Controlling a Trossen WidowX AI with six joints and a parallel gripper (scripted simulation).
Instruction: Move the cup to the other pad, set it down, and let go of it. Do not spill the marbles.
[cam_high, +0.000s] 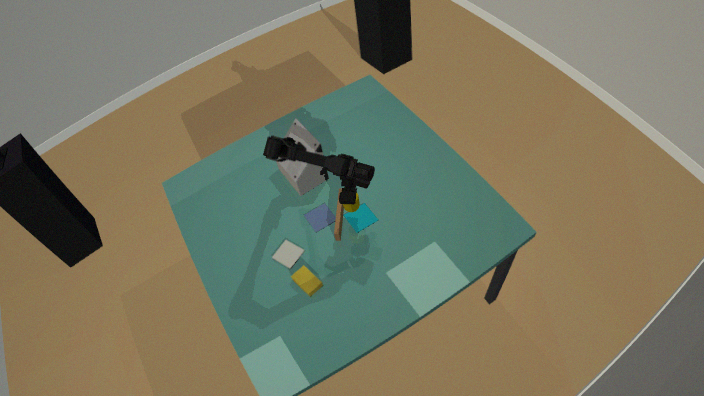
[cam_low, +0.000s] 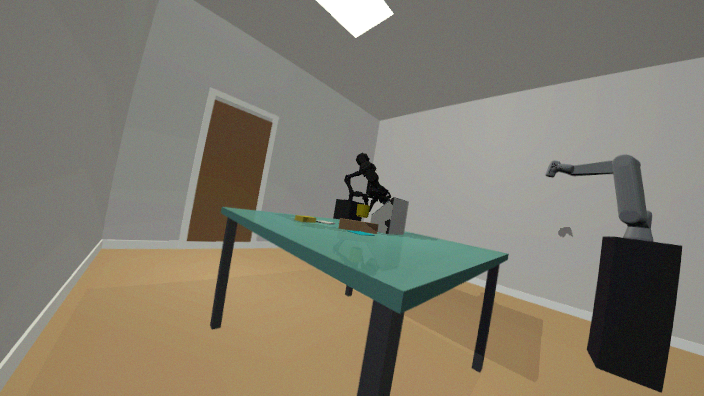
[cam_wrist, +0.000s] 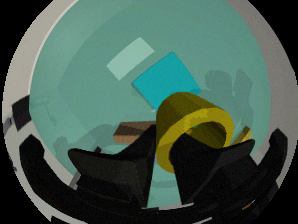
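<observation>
The cyan pad is 4 cm ahead of my gripper tip and 13 cm below it. From my gripper tip the other things lie so: wooden bar: 2 cm behind, 6 cm to the right, 10 cm below; yellow cup: 2 cm ahead, 2 cm to the right; blue-grey pad: 7 cm behind, 13 cm to the right, 13 cm below.
</observation>
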